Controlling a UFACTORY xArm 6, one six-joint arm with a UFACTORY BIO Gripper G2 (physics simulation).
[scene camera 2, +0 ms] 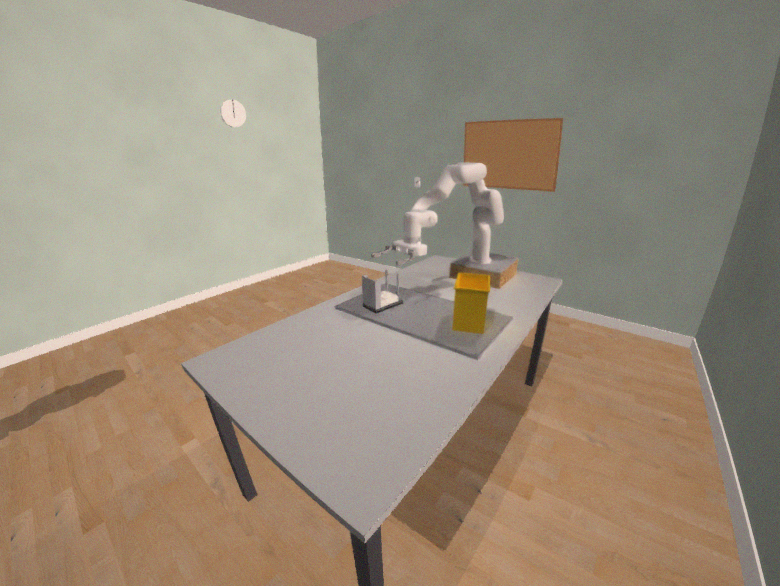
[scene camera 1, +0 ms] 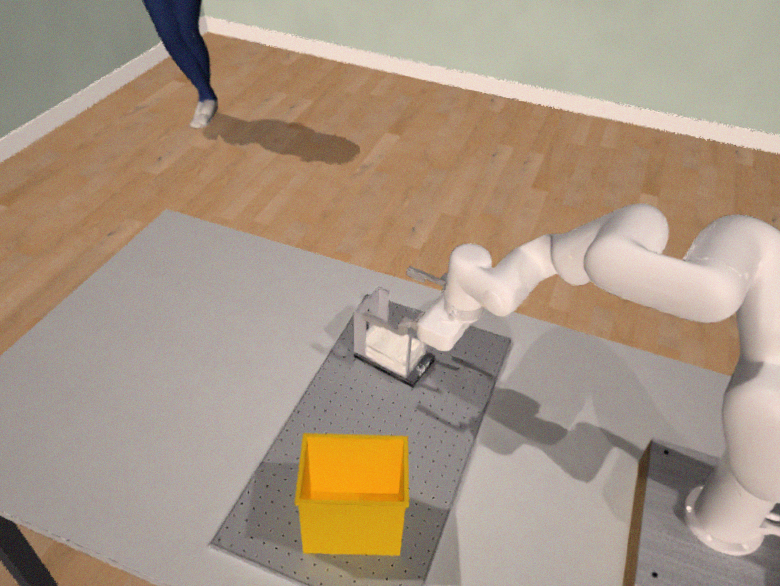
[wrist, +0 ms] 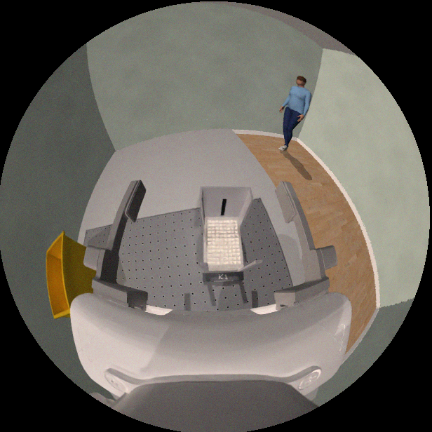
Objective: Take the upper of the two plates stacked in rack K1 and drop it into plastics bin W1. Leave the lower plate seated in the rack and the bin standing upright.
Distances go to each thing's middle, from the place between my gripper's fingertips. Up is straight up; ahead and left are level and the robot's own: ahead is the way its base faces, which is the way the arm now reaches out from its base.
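With the yellow plastics bin W1 (scene camera 1: 352, 490) in my sight, I see that my gripper is 4 cm past it, 13 cm above it and 38 cm to the right of it.
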